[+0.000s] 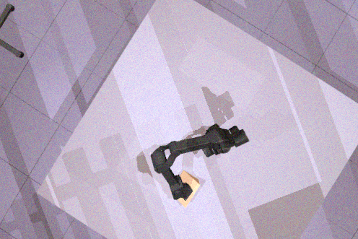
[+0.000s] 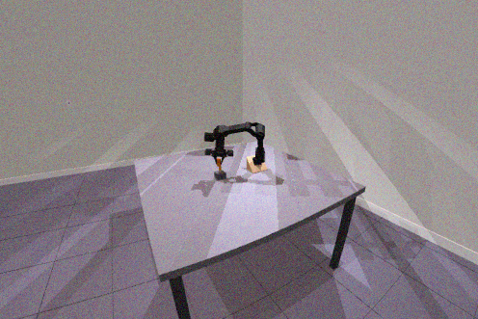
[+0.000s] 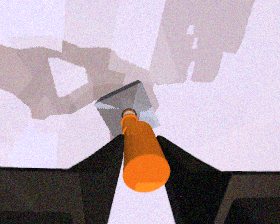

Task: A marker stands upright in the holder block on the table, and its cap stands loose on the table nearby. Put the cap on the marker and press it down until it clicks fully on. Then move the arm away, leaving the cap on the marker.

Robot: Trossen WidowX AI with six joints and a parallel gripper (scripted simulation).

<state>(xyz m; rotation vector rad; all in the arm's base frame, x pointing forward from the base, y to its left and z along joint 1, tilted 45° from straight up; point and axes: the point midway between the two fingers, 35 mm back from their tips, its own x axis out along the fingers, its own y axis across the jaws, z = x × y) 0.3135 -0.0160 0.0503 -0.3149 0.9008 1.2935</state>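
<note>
Now: the orange cap 2 cm above my gripper tip. The rest, counted from my gripper tip: grey holder block: 8 cm below, 1 cm behind.
</note>
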